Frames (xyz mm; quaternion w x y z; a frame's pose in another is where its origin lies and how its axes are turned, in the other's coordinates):
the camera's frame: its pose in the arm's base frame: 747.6 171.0 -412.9 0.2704 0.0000 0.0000 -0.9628
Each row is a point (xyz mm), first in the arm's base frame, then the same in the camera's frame.
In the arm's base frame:
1: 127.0 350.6 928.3
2: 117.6 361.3 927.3
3: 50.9 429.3 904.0
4: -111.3 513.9 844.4
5: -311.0 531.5 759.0
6: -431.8 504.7 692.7
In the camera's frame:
1: 436.4 -476.4 1341.2
2: 438.8 -490.5 1340.2
3: 460.4 -583.3 1316.9
4: 554.8 -739.9 1257.3
5: 716.1 -858.9 1171.9
6: 833.2 -898.9 1105.6

